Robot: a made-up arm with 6 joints. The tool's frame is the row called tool.
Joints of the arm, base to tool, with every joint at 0 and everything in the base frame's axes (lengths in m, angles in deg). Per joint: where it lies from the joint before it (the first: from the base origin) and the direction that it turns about. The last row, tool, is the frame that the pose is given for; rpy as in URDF.
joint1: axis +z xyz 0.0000 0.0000 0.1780
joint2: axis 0.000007 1 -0.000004 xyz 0.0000 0.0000 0.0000
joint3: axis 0.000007 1 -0.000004 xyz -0.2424 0.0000 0.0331
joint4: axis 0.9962 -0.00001 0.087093 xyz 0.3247 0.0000 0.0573
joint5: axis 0.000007 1 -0.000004 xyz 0.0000 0.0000 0.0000
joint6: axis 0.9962 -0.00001 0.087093 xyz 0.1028 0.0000 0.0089
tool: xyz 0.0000 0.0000 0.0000 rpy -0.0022 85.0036 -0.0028
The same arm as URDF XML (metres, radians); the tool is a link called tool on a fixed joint. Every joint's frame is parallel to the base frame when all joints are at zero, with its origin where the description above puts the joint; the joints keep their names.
<robot name="arm">
<link name="base_link"/>
<link name="link1"/>
<link name="link2"/>
<link name="link3"/>
<link name="link4"/>
<link name="link5"/>
<link name="link6"/>
<link name="tool"/>
<joint name="joint1" type="continuous"><parent link="base_link"/><child link="link1"/><origin xyz="0 0 0.178" rpy="0 0 0"/><axis xyz="0 0 1"/></joint>
<joint name="joint2" type="continuous"><parent link="link1"/><child link="link2"/><origin xyz="0 0 0" rpy="0 0 0"/><axis xyz="0 1 0"/></joint>
<joint name="joint3" type="continuous"><parent link="link2"/><child link="link3"/><origin xyz="-0.2424 0 0.0331" rpy="0 0 0"/><axis xyz="0 1 0"/></joint>
<joint name="joint4" type="continuous"><parent link="link3"/><child link="link4"/><origin xyz="0.3247 0 0.0573" rpy="0 0 0"/><axis xyz="0.9962 0 0.0871"/></joint>
<joint name="joint5" type="continuous"><parent link="link4"/><child link="link5"/><origin xyz="0 0 0" rpy="0 0 0"/><axis xyz="0 1 0"/></joint>
<joint name="joint6" type="continuous"><parent link="link5"/><child link="link6"/><origin xyz="0.1028 0 0.0089" rpy="0 0 0"/><axis xyz="0.9962 0 0.0871"/></joint>
<joint name="tool_fixed" type="fixed"><parent link="link6"/><child link="tool"/><origin xyz="0 0 0" rpy="0 1.4836 0"/></joint>
</robot>

